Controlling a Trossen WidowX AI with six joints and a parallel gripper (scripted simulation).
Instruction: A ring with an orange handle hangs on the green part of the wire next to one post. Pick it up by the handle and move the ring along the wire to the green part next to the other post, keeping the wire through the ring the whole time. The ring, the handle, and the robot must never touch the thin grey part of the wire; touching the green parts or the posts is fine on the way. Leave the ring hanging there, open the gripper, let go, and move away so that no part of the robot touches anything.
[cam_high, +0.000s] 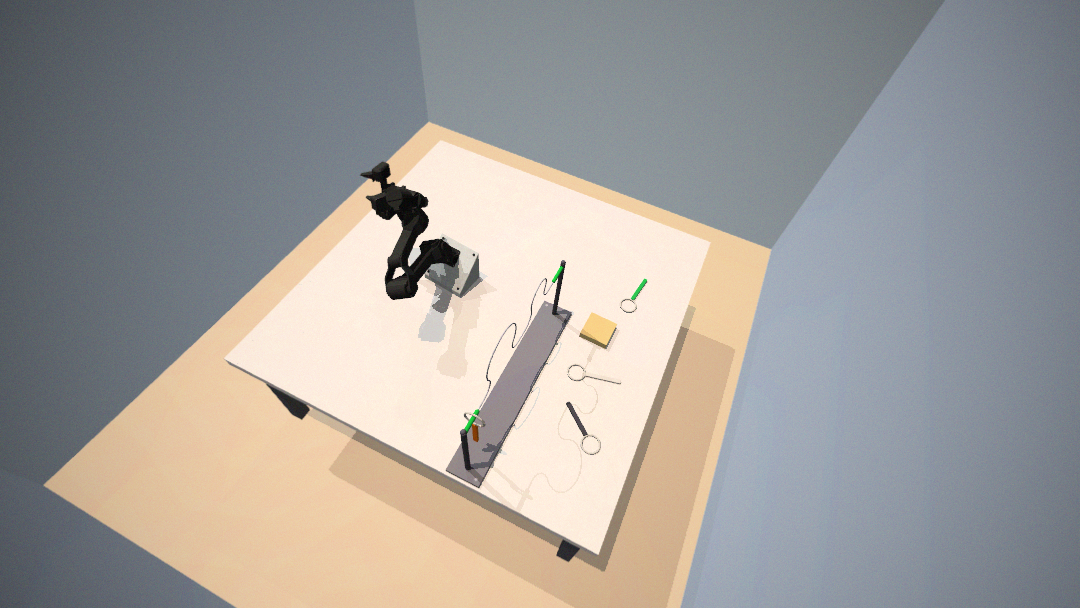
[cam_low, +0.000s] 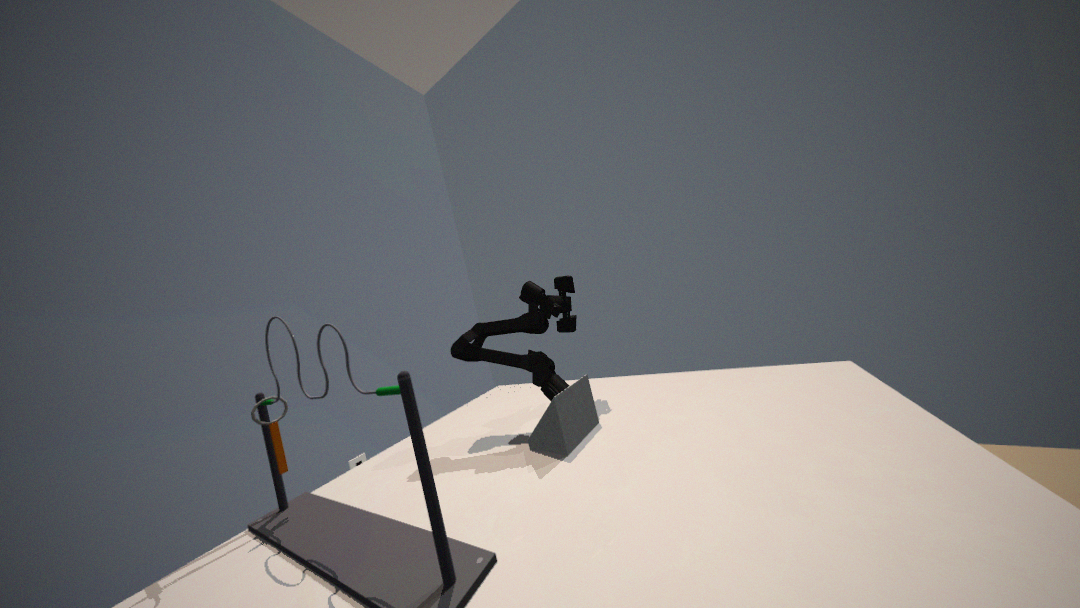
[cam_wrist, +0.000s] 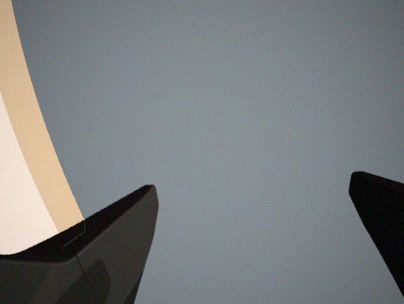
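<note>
Now: gripper tip 740 mm short of the ring with orange handle, 450 mm to the left of it and 120 mm above it. The rest, counted from my gripper tip: white-handled ring (920 mm ahead, 320 mm below, 40 mm to the right); then tan block (860 mm ahead, 320 mm below, 130 mm to the left); then green-handled ring (910 mm ahead, 340 mm to the left, 320 mm below).
</note>
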